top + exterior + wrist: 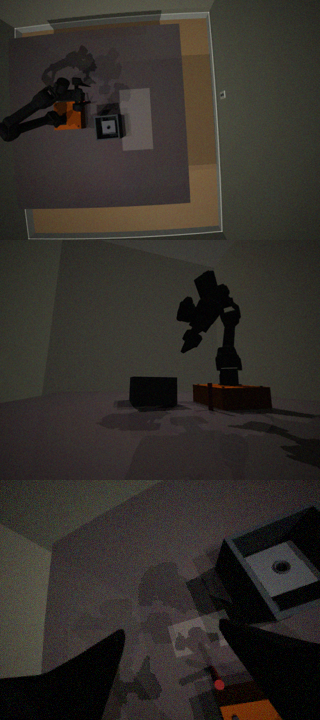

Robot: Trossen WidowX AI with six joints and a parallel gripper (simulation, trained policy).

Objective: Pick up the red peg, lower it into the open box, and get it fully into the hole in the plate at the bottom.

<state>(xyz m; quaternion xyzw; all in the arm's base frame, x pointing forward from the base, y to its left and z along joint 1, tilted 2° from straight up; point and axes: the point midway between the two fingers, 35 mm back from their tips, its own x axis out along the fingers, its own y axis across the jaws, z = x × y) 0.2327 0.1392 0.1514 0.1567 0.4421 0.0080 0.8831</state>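
Now: the red peg 90 mm behind my gripper tip, 30 mm to the right of it and 150 mm below it. From my gripper tip the other things lie so: pale plate (60 mm ahead, 210 mm to the right, 140 mm below); dark box (60 mm ahead, 210 mm to the right, 160 mm below).
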